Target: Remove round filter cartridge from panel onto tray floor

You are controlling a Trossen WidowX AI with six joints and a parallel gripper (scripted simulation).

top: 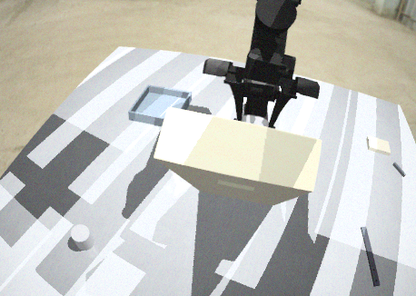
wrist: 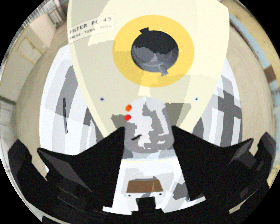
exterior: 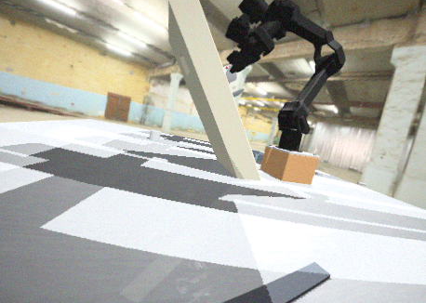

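Now: gripper tip 36 cm past the blue-grey tray, 25 cm to the left of it and 25 cm above it. Also, from my gripper tip: round filter cartridge right at my gripper tip; short dark bar 54 cm to the left, 26 cm below, 22 cm behind; cream block 48 cm to the left, 33 cm behind, 25 cm below.
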